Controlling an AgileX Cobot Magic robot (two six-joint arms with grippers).
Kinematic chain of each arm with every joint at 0, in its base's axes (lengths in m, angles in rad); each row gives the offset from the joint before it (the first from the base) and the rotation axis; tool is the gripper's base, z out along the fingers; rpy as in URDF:
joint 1: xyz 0 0 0.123 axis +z
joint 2: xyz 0 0 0 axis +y
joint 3: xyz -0.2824 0 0.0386 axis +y
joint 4: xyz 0.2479 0 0.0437 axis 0.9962 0 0.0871
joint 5: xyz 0 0 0 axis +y
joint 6: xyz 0.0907 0 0.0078 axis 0.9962 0 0.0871
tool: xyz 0 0 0 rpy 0 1.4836 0
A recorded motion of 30 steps. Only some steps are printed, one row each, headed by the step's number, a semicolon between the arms.
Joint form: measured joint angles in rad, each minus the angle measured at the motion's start. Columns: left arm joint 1, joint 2, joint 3, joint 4, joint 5, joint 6; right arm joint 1, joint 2, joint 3, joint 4, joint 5, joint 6.
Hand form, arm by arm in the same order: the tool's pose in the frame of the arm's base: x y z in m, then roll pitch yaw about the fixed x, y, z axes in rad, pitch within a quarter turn. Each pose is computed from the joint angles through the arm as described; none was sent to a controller.
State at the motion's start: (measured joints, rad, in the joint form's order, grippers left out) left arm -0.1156 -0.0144 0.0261 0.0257 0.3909 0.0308; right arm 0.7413 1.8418 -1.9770 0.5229 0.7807 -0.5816
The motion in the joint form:
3: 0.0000 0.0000 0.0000 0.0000 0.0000 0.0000; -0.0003 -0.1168 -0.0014 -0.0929 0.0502 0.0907
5: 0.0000 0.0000 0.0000 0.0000 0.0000 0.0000; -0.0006 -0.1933 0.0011 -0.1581 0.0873 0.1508
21: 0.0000 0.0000 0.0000 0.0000 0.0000 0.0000; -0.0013 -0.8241 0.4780 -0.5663 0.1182 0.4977
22: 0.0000 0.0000 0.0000 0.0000 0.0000 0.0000; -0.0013 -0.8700 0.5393 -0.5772 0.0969 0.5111
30: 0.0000 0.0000 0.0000 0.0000 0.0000 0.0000; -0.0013 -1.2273 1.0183 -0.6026 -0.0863 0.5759
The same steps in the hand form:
3: 0.0517 -0.0051 0.1700 2.9664 1.2505 2.8519; 0.2679 0.2831 0.4634 -3.0387 1.1487 -1.9440
5: 0.0517 -0.0051 0.1700 2.9664 1.2505 2.8519; 0.2497 0.2619 0.4868 -2.9836 1.1625 -1.9286
21: 0.0517 -0.0051 0.1700 2.9664 1.2505 2.8519; 0.1277 0.1124 0.5075 -2.7985 1.2198 -2.0740
22: 0.0517 -0.0051 0.1700 2.9664 1.2505 2.8519; 0.1212 0.1055 0.4993 -2.8007 1.2268 -2.0852
30: 0.0517 -0.0051 0.1700 2.9664 1.2505 2.8519; 0.0754 0.0626 0.4185 -2.8488 1.2978 -2.1510

